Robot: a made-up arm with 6 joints. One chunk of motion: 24 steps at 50 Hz.
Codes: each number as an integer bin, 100 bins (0 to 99) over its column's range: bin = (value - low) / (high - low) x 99, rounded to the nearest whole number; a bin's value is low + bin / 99 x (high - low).
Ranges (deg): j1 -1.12..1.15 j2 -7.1..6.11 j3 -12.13..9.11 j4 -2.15..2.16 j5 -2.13..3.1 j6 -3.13..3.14
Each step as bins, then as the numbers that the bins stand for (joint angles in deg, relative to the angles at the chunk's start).
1 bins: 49 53 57 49 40 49
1 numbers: 0.00 -0.03 0.10 -0.02 -0.02 -0.03
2 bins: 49 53 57 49 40 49
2 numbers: 0.00 -0.03 0.10 -0.02 -0.02 -0.03
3 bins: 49 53 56 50 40 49
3 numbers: 0.00 -0.03 -0.12 0.03 -0.02 -0.03
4 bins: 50 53 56 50 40 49
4 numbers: 0.03 -0.03 -0.12 0.03 -0.02 -0.03
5 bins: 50 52 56 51 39 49
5 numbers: 0.03 -0.16 -0.12 0.07 -0.07 -0.03
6 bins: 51 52 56 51 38 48
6 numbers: 0.05 -0.16 -0.12 0.07 -0.12 -0.09
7 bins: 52 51 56 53 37 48
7 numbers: 0.07 -0.29 -0.12 0.16 -0.18 -0.09
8 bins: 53 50 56 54 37 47
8 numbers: 0.10 -0.43 -0.12 0.20 -0.18 -0.15
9 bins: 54 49 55 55 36 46
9 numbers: 0.12 -0.56 -0.33 0.24 -0.23 -0.22
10 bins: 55 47 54 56 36 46
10 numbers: 0.14 -0.83 -0.54 0.29 -0.23 -0.22
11 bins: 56 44 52 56 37 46
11 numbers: 0.16 -1.23 -0.97 0.29 -0.18 -0.22
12 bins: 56 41 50 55 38 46
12 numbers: 0.16 -1.63 -1.40 0.24 -0.12 -0.22
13 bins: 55 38 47 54 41 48
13 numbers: 0.14 -2.03 -2.05 0.20 0.04 -0.09
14 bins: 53 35 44 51 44 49
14 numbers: 0.10 -2.43 -2.69 0.07 0.19 -0.03
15 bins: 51 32 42 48 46 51
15 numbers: 0.05 -2.83 -3.12 -0.06 0.30 0.10
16 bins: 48 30 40 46 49 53
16 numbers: -0.02 -3.10 -3.55 -0.15 0.46 0.23
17 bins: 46 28 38 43 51 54
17 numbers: -0.07 -3.36 -3.98 -0.28 0.56 0.29
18 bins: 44 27 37 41 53 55
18 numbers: -0.11 -3.50 -4.19 -0.37 0.67 0.35
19 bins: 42 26 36 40 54 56
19 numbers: -0.16 -3.63 -4.41 -0.41 0.72 0.42
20 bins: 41 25 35 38 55 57
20 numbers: -0.18 -3.76 -4.62 -0.50 0.78 0.48
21 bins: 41 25 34 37 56 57
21 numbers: -0.18 -3.76 -4.84 -0.54 0.83 0.48
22 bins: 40 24 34 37 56 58
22 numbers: -0.20 -3.90 -4.84 -0.54 0.83 0.54
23 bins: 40 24 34 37 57 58
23 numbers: -0.20 -3.90 -4.84 -0.54 0.88 0.54
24 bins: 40 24 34 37 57 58
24 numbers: -0.20 -3.90 -4.84 -0.54 0.88 0.54
